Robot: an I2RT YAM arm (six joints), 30 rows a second.
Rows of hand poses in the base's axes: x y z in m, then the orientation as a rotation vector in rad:
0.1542, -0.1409, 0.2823, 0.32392, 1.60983, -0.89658
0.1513, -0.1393, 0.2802, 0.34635, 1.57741, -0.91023
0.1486, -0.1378, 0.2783, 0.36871, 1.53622, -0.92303
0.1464, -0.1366, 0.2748, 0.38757, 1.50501, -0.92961
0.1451, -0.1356, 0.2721, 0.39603, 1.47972, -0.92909
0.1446, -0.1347, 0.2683, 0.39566, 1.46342, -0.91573
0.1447, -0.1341, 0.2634, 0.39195, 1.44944, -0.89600
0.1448, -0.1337, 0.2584, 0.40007, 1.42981, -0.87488
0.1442, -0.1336, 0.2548, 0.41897, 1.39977, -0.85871
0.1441, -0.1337, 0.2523, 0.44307, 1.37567, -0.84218
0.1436, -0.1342, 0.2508, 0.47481, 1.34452, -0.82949
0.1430, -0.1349, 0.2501, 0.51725, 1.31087, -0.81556
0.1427, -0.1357, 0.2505, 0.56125, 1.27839, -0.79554
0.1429, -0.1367, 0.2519, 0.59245, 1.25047, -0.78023
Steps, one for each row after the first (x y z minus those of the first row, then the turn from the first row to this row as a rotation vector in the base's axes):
-0.0029, 0.0016, -0.0021, -0.00890, -0.02960, -0.02030
-0.0056, 0.0031, -0.0040, -0.02091, -0.06685, -0.03977
-0.0078, 0.0043, -0.0075, -0.02723, -0.09643, -0.05413
-0.0091, 0.0053, -0.0102, -0.03272, -0.12064, -0.05783
-0.0096, 0.0062, -0.0140, -0.03209, -0.13926, -0.04826
-0.0095, 0.0068, -0.0189, -0.02868, -0.15720, -0.03260
-0.0094, 0.0072, -0.0239, -0.02032, -0.18340, -0.02354
-0.0100, 0.0073, -0.0275, -0.01305, -0.21962, -0.02430
-0.0101, 0.0072, -0.0300, -0.00015, -0.25194, -0.02881
-0.0106, 0.0067, -0.0315, 0.01204, -0.29080, -0.04087
-0.0112, 0.0060, -0.0322, 0.03010, -0.33440, -0.05976
-0.0115, 0.0052, -0.0318, 0.05340, -0.37896, -0.07650
-0.0113, 0.0042, -0.0304, 0.06886, -0.41497, -0.08791

